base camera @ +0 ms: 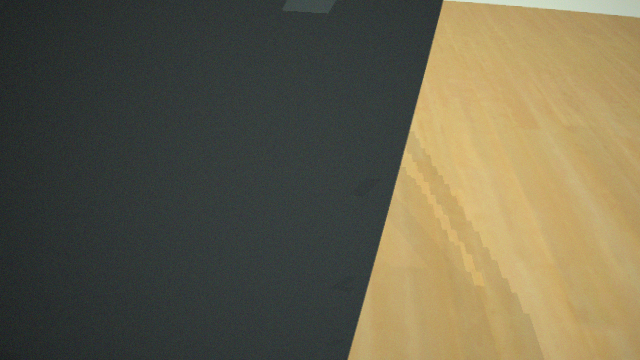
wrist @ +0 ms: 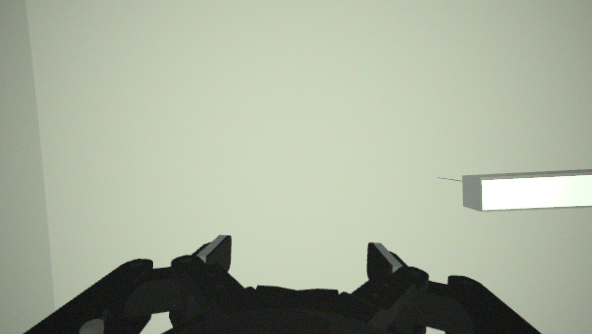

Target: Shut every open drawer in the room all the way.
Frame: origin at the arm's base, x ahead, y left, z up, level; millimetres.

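Seen in the pictures: gripper, fingertip midpoint: [wrist: 298, 253].
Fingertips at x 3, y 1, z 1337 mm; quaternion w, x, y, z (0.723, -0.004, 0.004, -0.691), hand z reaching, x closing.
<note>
Offsets run from my fingertips to a thing's top centre. "spot": to the spot under its first point. Level surfaces: height alone.
A dark grey flat panel @(spot: 178 mm ahead, 33 mm left, 1463 mm down) [base camera: 210, 180], the colour of a drawer cabinet, fills the left and middle of the base camera view at very close range. Its right edge slants from top centre-right to the bottom. A slightly lighter grey patch @(spot: 178 mm ahead, 3 mm left, 1410 mm down) [base camera: 309, 5] shows on it at the top edge. How far any drawer stands out cannot be told from this close. My gripper [wrist: 298, 253] is open and empty, its two fingertips wide apart before a pale wall. No drawer shows in the wrist view.
Wooden floor @(1734 mm down) [base camera: 510, 150] with a stepped shadow lies right of the panel. A pale strip [base camera: 575, 6] runs along the floor's far edge. In the wrist view, a pale wall [wrist: 300, 125] meets another wall [wrist: 17, 175] at the left, and a bright white bar [wrist: 537, 192] juts in from the right.
</note>
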